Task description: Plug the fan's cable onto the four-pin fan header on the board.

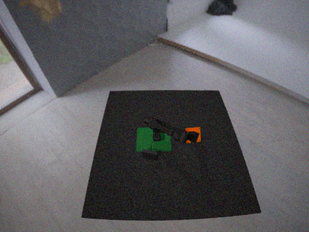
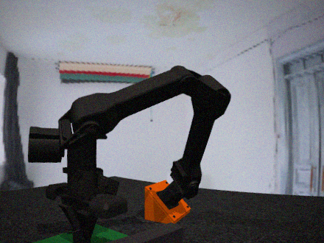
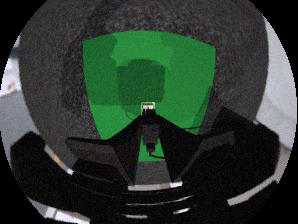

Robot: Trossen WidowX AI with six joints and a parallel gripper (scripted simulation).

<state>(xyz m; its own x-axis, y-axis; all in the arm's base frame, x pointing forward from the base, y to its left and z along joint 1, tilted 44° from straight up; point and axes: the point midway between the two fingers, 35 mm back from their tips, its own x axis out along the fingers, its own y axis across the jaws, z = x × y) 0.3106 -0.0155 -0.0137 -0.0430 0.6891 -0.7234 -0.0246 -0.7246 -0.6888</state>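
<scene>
My gripper tip is now 1 cm short of the pale four-pin header and 4 cm above it. From my gripper tip the other things lie so: dark fan plug 1 cm ahead, 1 cm above; black fan 6 cm ahead, 18 cm to the left, 2 cm above; green board 2 cm ahead, 1 cm to the left, 5 cm below.
</scene>
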